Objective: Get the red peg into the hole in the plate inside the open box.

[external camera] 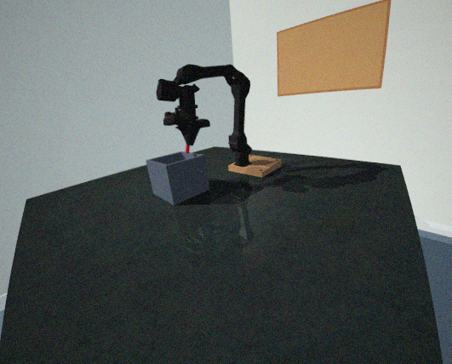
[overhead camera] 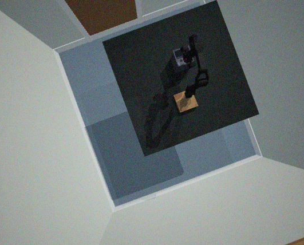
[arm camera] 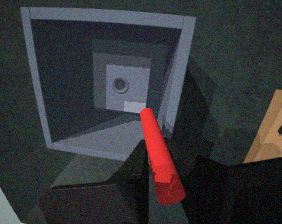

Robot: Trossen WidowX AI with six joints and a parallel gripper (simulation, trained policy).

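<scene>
Now: gripper tip 13 cm above the plate, 6 cm short of it and 2 cm to the left of it. Round my gripper tip: red peg: 1 cm to the right, 1 cm above.
</scene>
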